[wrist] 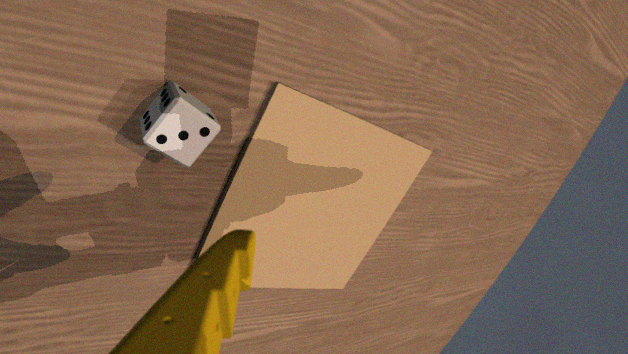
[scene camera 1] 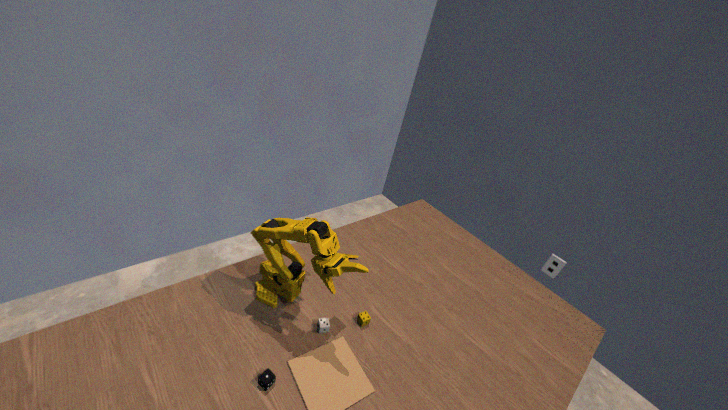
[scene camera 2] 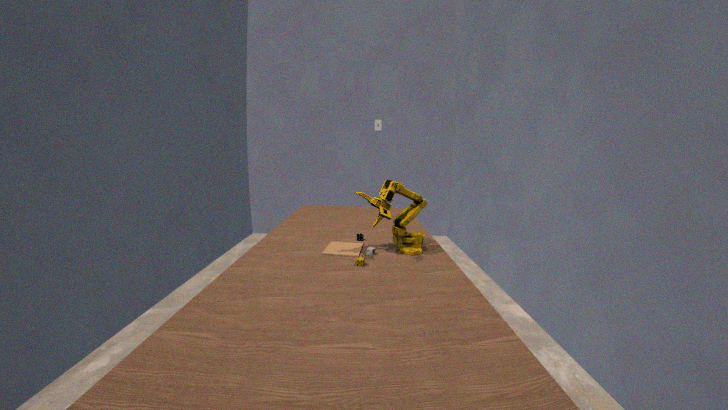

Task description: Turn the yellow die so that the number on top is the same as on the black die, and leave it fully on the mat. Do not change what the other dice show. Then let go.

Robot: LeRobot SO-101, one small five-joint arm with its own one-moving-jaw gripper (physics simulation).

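Pixels of known places: hand at its tool point: [wrist: 253, 252] [scene camera 1: 334, 292] [scene camera 2: 373, 225]; arm's base at its link origin: [scene camera 1: 280, 296] [scene camera 2: 404, 250].
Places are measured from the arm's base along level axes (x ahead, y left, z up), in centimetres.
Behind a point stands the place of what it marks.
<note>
The yellow die [scene camera 1: 363, 318] {z 2.5, x 18.0, y 13.0 cm} [scene camera 2: 360, 261] {z 1.9, x 17.5, y 15.1 cm} stands on the table, off the mat [scene camera 1: 331, 384] {z 0.4, x 25.7, y -1.9 cm} [scene camera 2: 333, 248] {z 0.4, x 28.2, y -0.4 cm} [wrist: 320, 240] {z 0.4, x 25.4, y -3.4 cm}. Several dark pips show on its top, too small to count surely. The black die [scene camera 1: 266, 379] {z 2.5, x 18.3, y -12.8 cm} [scene camera 2: 360, 237] {z 1.5, x 17.6, y -11.3 cm} stands off the mat's other side; its top number is hard to read. Neither shows in the wrist view. The white die [scene camera 1: 323, 325] {z 2.5, x 14.3, y 3.5 cm} [scene camera 2: 370, 251] {z 1.7, x 13.8, y 5.4 cm} [wrist: 182, 127] {z 2.5, x 13.5, y 4.5 cm} shows three pips to the wrist camera. My gripper [scene camera 1: 350, 281] [scene camera 2: 365, 209] is wide open and empty, high above the table. One notched jaw [wrist: 200, 300] {z 13.2, x 11.7, y 6.0 cm} shows in the wrist view.
The white die stands between the arm base [scene camera 1: 282, 285] {z 8.1, x 3.0, y -1.6 cm} [scene camera 2: 408, 240] {z 4.8, x -0.9, y 1.9 cm} and the mat, near the mat's edge. The yellow die is to its right in scene camera 1. The arm's shadow falls across part of the mat. The wooden table's edge [wrist: 532, 215] {z 0.0, x 59.0, y -0.6 cm} shows at the right of the wrist view.
</note>
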